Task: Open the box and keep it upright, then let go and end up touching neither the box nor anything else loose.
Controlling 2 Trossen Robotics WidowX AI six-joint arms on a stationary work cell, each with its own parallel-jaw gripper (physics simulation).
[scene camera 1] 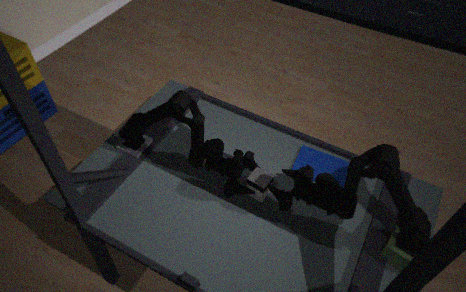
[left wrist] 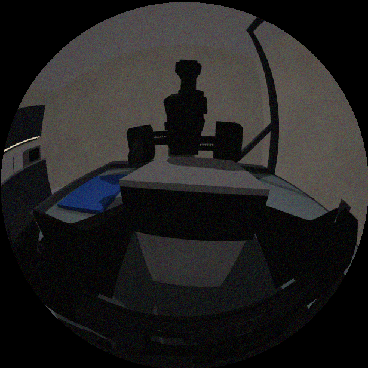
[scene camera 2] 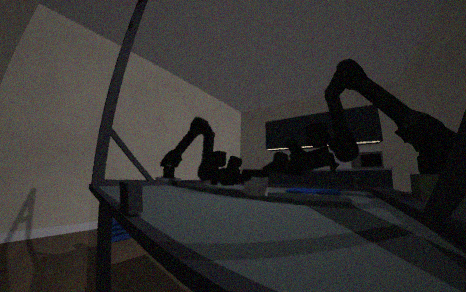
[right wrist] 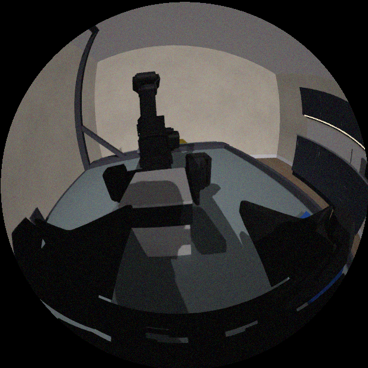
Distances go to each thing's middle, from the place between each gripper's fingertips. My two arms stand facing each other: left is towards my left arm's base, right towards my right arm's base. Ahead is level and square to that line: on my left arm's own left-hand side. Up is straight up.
Right now my right hand is 190 mm short of the flat blue panel (scene camera 1: 321,162), 130 mm to the left of it and 90 mm above it. From my right hand the other things lie so: dark block (scene camera 2: 131,202) (420 mm behind, 100 mm to the left, 60 mm below).
The flat blue panel lies 22 cm ahead of my left hand, 18 cm to the right of it and 6 cm below it. The rest, counted from my left hand: dark block (40 cm behind, 6 cm to the left, 3 cm below).
